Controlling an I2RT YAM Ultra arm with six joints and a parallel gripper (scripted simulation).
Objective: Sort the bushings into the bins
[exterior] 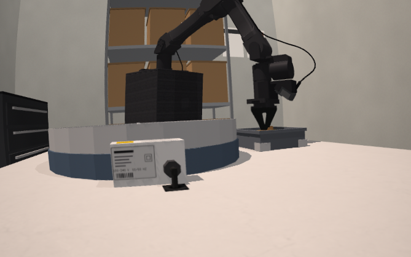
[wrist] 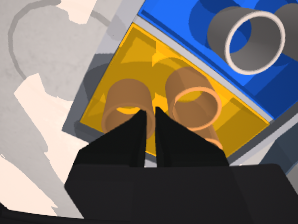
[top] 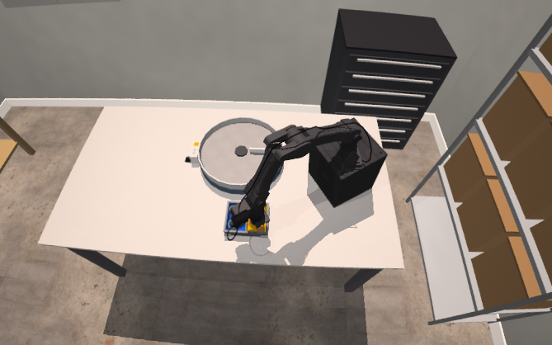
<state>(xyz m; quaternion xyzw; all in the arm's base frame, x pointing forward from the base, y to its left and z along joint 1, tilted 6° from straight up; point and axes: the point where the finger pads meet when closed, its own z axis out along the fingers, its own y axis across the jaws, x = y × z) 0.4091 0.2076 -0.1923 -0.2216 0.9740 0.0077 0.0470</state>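
My gripper is now 3 cm above the yellow bin and 2 cm to the left of it. The rest, counted from my hand: blue bin: 9 cm ahead, 3 cm to the right, 3 cm below; round grey turntable: 38 cm to the right, 6 cm ahead, 1 cm above.
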